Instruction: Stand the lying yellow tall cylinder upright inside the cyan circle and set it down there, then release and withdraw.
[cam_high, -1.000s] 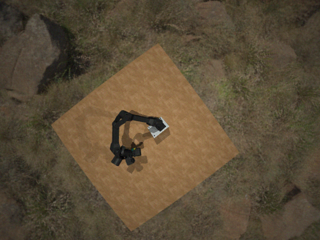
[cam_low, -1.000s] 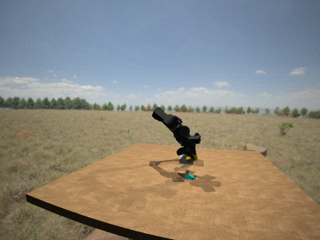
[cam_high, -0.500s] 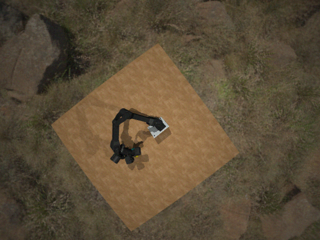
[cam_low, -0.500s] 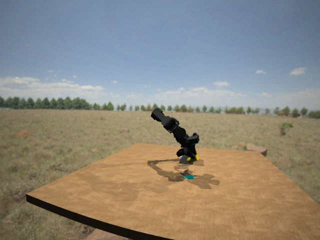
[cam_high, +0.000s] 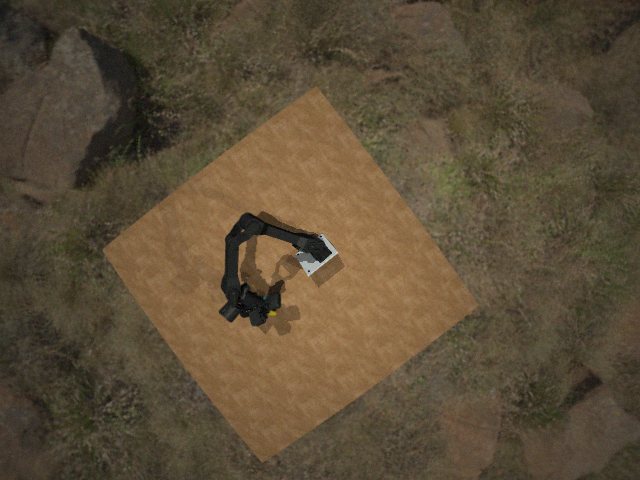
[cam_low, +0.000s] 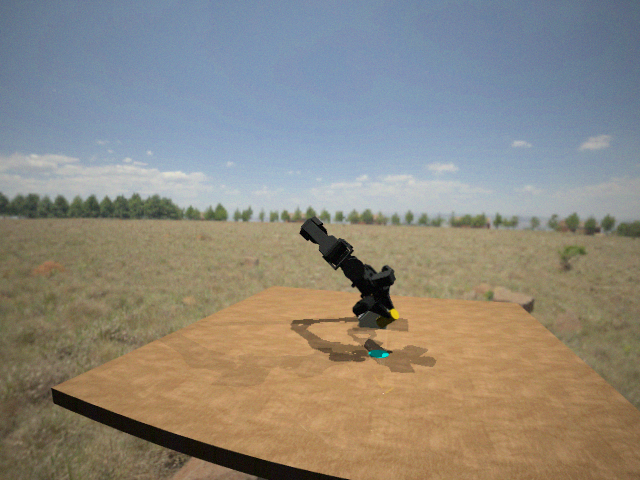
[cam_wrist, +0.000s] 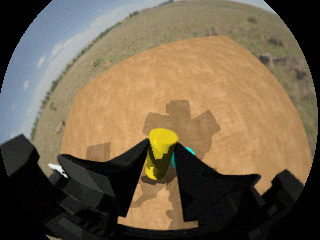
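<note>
Now: gripper tip 12 cm above the cyan circle, 3 cm to the left of it and 2 cm short of it. From my gripper tip the other things lie so: yellow tall cylinder: 2 cm below, 1 cm to the right, 1 cm behind.
</note>
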